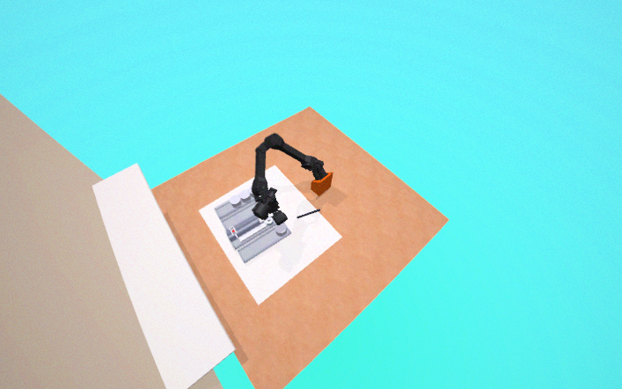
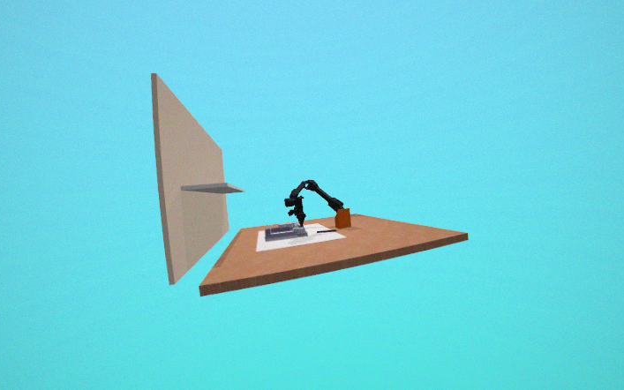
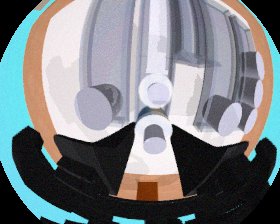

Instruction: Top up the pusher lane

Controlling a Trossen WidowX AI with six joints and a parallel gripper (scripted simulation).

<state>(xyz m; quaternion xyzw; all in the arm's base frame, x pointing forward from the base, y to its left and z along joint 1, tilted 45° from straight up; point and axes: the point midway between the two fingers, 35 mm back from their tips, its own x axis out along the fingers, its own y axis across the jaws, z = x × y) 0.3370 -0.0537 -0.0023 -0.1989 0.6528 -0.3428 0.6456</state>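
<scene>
My gripper tip is now 140 mm short of the grey lane rack, 50 mm to the left of it and 40 mm above it. Also, from my gripper tip: thin black rod 150 mm behind, 110 mm to the left, 50 mm below; then red mark 210 mm ahead, 80 mm to the right, 20 mm above; then shelf 500 mm ahead, 310 mm above, 80 mm to the right.
</scene>
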